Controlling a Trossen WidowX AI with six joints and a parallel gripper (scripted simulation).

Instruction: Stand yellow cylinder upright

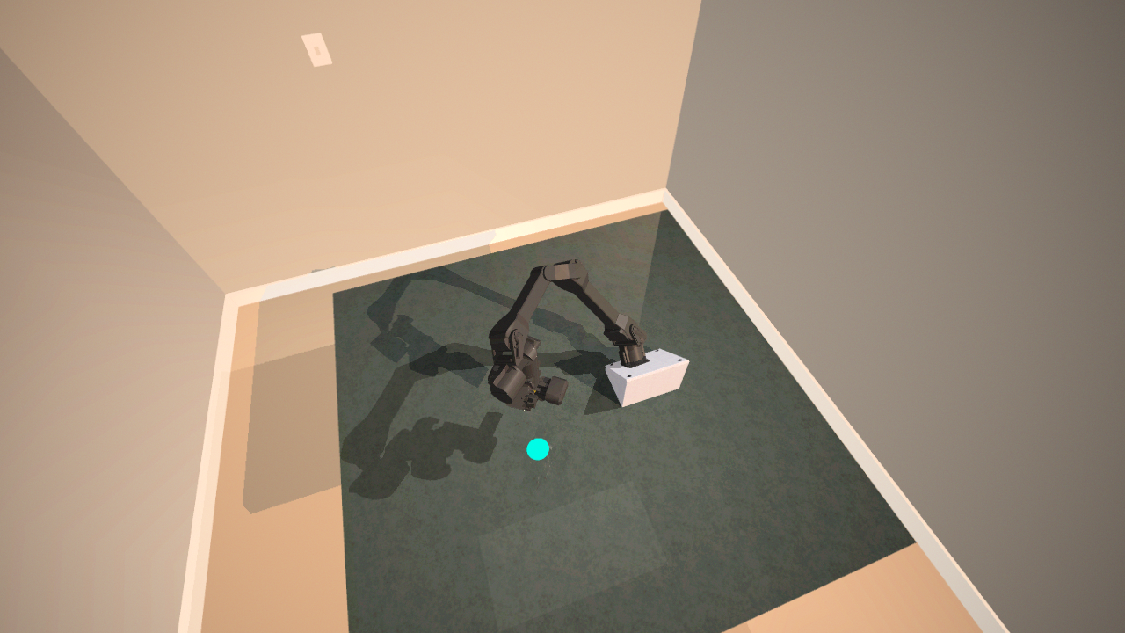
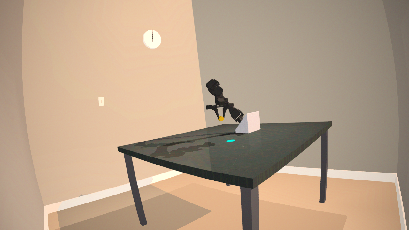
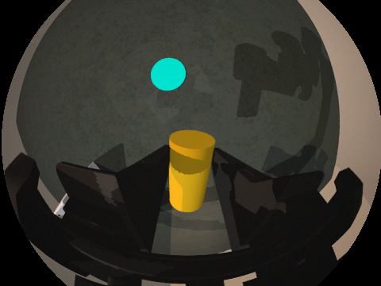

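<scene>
Now: gripper tip 20 mm short of the cyan circle, 70 mm to the right of it and 150 mm above it. The rest, counted from my gripper tip: yellow tall cylinder 10 mm behind, 20 mm to the right.
</scene>
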